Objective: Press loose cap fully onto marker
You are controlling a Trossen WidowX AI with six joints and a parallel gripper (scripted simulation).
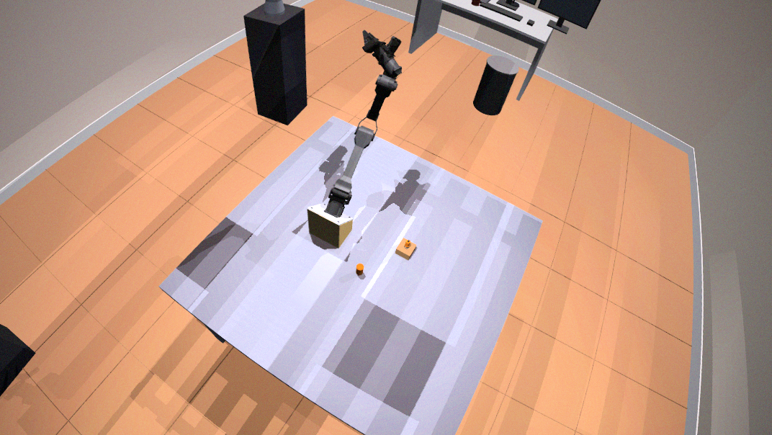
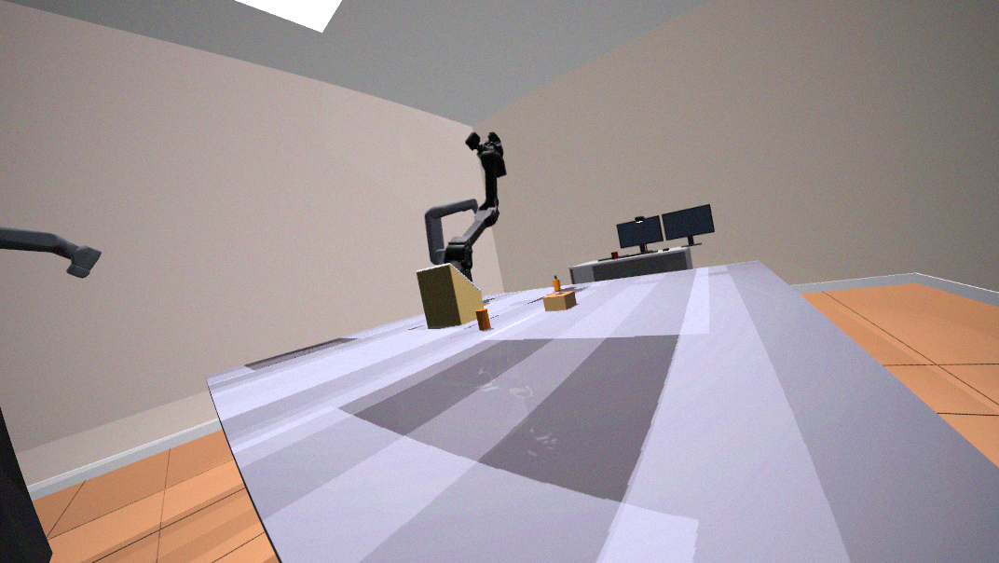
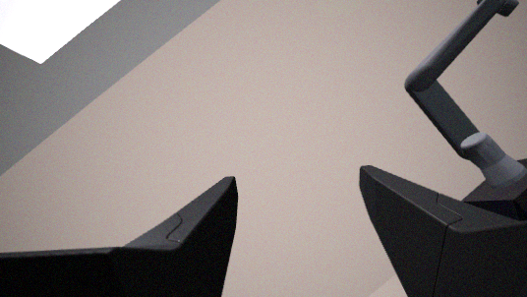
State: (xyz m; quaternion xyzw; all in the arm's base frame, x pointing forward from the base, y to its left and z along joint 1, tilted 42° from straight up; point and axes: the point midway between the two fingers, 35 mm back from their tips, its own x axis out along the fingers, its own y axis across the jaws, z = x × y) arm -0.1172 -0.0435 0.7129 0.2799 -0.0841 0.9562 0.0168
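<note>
Right now the orange cap is 310 mm ahead of my gripper tip, 580 mm to the right of it and 690 mm below it. Round my gripper tip: holder block (440 mm ahead, 400 mm to the right, 700 mm below).
</note>
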